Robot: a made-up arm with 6 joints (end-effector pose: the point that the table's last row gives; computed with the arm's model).
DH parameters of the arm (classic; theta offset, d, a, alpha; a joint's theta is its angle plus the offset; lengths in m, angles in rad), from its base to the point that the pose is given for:
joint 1: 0 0.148 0 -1.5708
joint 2: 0.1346 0 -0.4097 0
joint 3: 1.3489 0 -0.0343 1.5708
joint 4: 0 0.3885 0 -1.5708
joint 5: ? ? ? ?
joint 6: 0 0.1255 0 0
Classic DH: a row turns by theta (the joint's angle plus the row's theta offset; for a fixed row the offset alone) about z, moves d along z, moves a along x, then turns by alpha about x.
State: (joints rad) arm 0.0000 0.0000 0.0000 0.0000 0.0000 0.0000
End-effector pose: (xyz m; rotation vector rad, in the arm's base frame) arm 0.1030 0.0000 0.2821 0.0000 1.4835 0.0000
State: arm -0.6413 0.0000 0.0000 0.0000 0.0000 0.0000
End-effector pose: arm 0.0826 -0.0616 0.2821 0.4744 1.4284 -0.5177
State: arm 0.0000 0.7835 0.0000 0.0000 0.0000 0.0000
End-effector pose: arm 0.1676 0.0000 0.1702 0.0000 2.2670 0.0000
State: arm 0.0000 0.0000 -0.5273 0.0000 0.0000 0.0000
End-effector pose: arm -0.0059 0.0000 0.5275 0.0000 0.9562 0.0000
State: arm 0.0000 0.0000 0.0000 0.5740 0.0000 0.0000
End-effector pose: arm 0.1031 -0.0001 0.2820 0.4248 1.4394 0.4636
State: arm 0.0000 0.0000 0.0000 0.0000 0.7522 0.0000
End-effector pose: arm 0.0769 0.0000 0.1937 0.0000 2.2357 0.0000
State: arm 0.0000 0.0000 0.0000 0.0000 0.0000 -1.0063
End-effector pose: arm 0.1030 0.0000 0.2821 -0.7413 1.3468 -0.8090
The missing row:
joint 5: 0 0 -0.0001 1.5708
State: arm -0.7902 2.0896 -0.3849 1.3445 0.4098 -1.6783
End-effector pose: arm 0.2095 -0.1424 -0.0309 0.6883 2.9013 0.6228
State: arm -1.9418 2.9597 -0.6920 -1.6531 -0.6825 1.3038
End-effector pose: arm 0.0178 -0.1720 -0.2469 2.0161 1.5732 1.1778
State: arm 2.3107 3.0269 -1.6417 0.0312 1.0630 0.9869
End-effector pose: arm -0.3115 0.3362 -0.3134 -1.7292 2.2812 -1.1922
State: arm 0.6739 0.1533 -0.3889 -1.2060 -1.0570 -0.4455
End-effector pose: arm -0.0554 0.0865 0.4767 -1.0161 -0.4409 -0.2863
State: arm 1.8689 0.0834 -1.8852 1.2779 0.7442 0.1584
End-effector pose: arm 0.0867 -0.5590 0.6903 1.0111 0.3618 -2.9065
